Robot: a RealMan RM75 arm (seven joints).
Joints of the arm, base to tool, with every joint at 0 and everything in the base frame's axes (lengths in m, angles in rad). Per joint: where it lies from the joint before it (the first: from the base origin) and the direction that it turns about. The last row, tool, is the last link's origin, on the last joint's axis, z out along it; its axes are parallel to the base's.
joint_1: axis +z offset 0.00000 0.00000 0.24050
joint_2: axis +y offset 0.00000 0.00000 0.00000
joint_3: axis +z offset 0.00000 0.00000 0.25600
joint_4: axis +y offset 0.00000 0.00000 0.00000
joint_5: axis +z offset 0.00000 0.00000 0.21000
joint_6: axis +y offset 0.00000 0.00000 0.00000
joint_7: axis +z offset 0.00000 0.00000 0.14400
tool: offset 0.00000 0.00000 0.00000
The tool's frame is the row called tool.
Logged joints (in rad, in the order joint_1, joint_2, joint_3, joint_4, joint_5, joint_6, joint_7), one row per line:
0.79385 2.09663 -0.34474 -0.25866 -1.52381 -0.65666 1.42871
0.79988 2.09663 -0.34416 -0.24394 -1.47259 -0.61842 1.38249
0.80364 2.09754 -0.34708 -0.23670 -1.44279 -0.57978 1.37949
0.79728 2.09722 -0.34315 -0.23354 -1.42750 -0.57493 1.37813
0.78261 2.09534 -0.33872 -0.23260 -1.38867 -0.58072 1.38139
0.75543 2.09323 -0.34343 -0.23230 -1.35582 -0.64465 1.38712
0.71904 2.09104 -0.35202 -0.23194 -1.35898 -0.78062 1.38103
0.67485 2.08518 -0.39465 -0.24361 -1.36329 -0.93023 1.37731
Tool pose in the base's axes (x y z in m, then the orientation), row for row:
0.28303 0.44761 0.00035 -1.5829 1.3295 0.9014
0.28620 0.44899 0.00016 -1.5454 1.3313 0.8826
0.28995 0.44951 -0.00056 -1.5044 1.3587 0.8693
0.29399 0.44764 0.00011 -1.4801 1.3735 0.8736
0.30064 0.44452 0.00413 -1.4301 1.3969 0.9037
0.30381 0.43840 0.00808 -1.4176 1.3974 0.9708
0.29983 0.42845 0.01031 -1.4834 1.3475 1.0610
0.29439 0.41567 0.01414 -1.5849 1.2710 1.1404
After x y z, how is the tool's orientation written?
As a rotation vector, in radians.
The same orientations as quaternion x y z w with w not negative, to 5 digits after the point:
-0.63408 0.53258 0.36109 0.42886
-0.62320 0.53686 0.35592 0.44353
-0.60873 0.54978 0.35175 0.45107
-0.59957 0.55639 0.35388 0.45356
-0.58003 0.56657 0.36653 0.45631
-0.57257 0.56441 0.39211 0.44705
-0.59270 0.53840 0.42393 0.42323
-0.62500 0.50122 0.44972 0.39485

